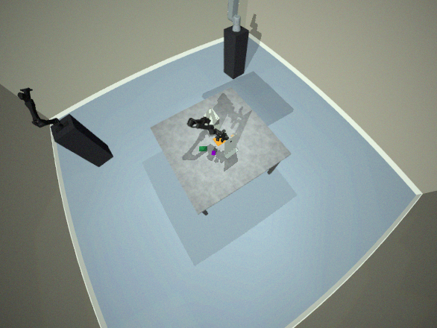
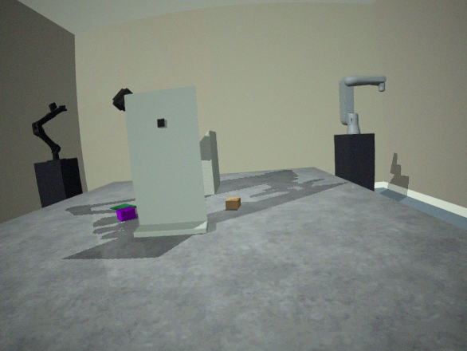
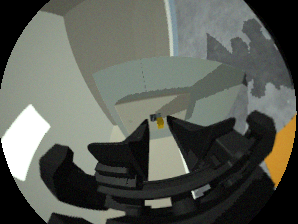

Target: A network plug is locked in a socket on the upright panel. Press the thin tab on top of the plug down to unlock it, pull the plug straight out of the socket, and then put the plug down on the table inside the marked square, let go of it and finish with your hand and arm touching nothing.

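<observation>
My gripper tip is now 180 mm past the orange marked square, 10 mm to the right of it and 250 mm above it. The rest, counted from my gripper tip: pale upright panel: 30 mm ahead, 100 mm below.
</observation>
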